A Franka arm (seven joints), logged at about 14 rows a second.
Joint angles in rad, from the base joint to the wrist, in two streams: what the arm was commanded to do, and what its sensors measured. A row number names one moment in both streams.
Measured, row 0:
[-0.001 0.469 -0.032 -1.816 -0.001 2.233 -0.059]
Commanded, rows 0 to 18:
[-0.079 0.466 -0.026 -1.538 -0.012 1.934 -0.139]
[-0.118 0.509 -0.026 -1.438 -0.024 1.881 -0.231]
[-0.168 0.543 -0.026 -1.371 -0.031 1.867 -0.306]
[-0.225 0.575 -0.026 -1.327 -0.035 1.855 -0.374]
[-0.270 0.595 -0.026 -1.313 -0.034 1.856 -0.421]
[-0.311 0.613 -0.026 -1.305 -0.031 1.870 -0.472]
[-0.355 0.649 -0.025 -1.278 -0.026 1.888 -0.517]
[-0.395 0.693 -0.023 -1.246 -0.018 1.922 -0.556]
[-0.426 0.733 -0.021 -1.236 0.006 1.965 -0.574]
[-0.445 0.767 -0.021 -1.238 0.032 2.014 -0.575]
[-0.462 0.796 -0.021 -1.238 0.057 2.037 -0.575]
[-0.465 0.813 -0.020 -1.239 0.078 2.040 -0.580]
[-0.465 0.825 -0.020 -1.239 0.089 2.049 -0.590]
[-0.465 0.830 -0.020 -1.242 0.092 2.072 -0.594]
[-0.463 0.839 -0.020 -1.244 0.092 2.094 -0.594]
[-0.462 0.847 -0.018 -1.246 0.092 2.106 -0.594]
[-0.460 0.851 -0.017 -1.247 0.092 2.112 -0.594]
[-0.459 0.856 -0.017 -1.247 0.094 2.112 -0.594]
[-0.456 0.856 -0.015 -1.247 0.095 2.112 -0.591]
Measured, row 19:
[-0.452 0.836 -0.026 -1.272 0.070 2.104 -0.571]
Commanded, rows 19 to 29:
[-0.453 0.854 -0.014 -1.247 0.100 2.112 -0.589]
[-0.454 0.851 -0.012 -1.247 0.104 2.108 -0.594]
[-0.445 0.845 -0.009 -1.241 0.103 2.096 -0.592]
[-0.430 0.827 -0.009 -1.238 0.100 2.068 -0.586]
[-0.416 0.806 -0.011 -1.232 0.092 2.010 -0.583]
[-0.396 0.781 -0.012 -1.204 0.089 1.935 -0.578]
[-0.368 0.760 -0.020 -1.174 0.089 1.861 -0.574]
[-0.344 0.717 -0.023 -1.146 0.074 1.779 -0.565]
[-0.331 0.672 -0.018 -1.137 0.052 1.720 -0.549]
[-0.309 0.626 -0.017 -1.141 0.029 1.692 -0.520]
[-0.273 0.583 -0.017 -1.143 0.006 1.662 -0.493]
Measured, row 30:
[-0.321 0.685 -0.010 -1.120 0.048 1.733 -0.542]
